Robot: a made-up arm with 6 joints.
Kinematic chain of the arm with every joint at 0, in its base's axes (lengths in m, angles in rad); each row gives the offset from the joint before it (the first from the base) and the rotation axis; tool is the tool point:
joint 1: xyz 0 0 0.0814 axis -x
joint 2: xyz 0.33 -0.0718 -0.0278 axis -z
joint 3: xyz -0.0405 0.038 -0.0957 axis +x
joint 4: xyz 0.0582 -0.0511 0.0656 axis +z
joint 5: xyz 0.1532 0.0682 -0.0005 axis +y
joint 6: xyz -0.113 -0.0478 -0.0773 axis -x
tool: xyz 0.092 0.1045 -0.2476
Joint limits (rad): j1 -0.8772..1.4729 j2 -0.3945..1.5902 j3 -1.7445..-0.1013 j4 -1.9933..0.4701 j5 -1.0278..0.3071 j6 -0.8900..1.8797
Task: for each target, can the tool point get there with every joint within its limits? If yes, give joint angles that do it. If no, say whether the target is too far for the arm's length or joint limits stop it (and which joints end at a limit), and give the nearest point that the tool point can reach.
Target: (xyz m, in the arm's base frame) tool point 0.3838 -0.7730 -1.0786
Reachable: no: too far | nearest point 0.3507 -0.3248 -0.4060 | short by 0.809 m
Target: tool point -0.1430 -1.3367 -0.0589
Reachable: no: too far | nearest point 0.1535 -0.5513 0.0235 | short by 0.844 m
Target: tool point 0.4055 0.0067 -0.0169
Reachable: no: joint limits stop it (at a limit: joint 1, joint 2, joint 3, joint 5, joint 6) | nearest point 0.3731 0.0421 -0.0744 | short by 0.075 m
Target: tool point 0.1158 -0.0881 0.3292
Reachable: yes | joints 1.0119 1.1275 -1.4140 -1.2216 -0.1517 0.4977
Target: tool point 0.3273 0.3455 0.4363
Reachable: no: joint limits stop it (at a limit: joint 1, joint 3, joint 5) | nearest point 0.3276 0.3022 0.4081 | short by 0.052 m
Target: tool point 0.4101 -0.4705 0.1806
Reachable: yes | joints 0.6510 0.7175 -0.7290 -0.8147 -0.3971 -0.0828
